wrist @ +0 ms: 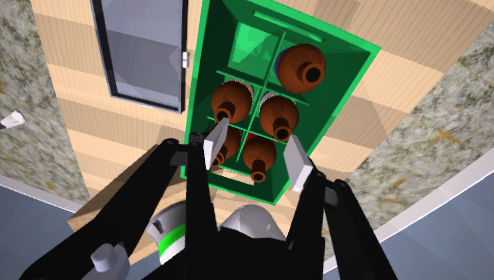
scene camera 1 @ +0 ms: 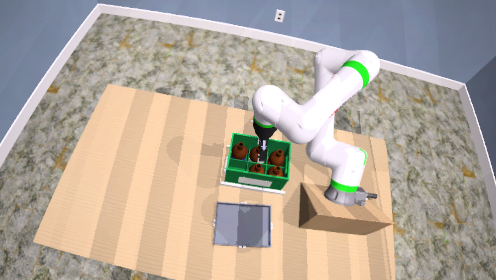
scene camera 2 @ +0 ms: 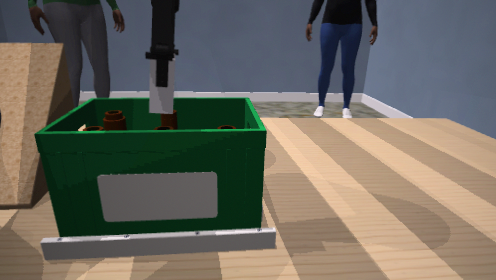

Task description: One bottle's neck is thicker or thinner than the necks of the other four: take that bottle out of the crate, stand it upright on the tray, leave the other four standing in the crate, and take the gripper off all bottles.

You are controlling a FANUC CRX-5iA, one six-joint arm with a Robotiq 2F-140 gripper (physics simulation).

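Places are measured from the arm's base along level axes (x left, y back, z up), in metres.
Where they show: gripper, fingertip midpoint: (wrist: 257, 136) (scene camera 2: 162, 105); arm's base, origin of the base link: (wrist: 173, 217) (scene camera 1: 339, 198).
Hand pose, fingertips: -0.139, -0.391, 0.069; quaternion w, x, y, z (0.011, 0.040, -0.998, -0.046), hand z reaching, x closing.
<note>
Things, the pixels of their top centre, and the offset from my fingertips, as dx, dy, dz. "spot": a spot on its surface instead.
- green crate, middle of its top: (wrist: 252, 130) (scene camera 2: 164, 111) (scene camera 1: 260, 155) +0.008, -0.001, -0.012
- bottle, middle of its top: (wrist: 313, 74) (scene camera 1: 241, 144) -0.038, -0.090, -0.024
- grey tray, surface spot: (wrist: 142, 55) spot: +0.290, -0.014, -0.181
A green crate (scene camera 1: 233, 177) (scene camera 2: 155, 157) (wrist: 345, 57) holds five brown bottles, standing in separate compartments; one compartment is empty. In the wrist view they are a bottle (wrist: 295, 67) at the upper right, two in the middle row, left (wrist: 231, 97) and right (wrist: 277, 115), and two lower ones, left (wrist: 227, 145) and right (wrist: 259, 152). I cannot tell for certain which neck differs in thickness. My gripper (scene camera 1: 262, 157) (scene camera 2: 161, 111) (wrist: 257, 136) is open and empty, low over the crate. Its pads stand apart above the bottles. The grey tray (scene camera 1: 230, 220) (wrist: 142, 55) bears no bottle.
The wooden block (scene camera 1: 345, 225) (scene camera 2: 25, 125) under the robot's base stands to the right of crate and tray in scene camera 1. White strips (scene camera 1: 252, 188) (scene camera 2: 160, 243) lie along the crate's foot. Two people stand beyond the table in scene camera 2.
</note>
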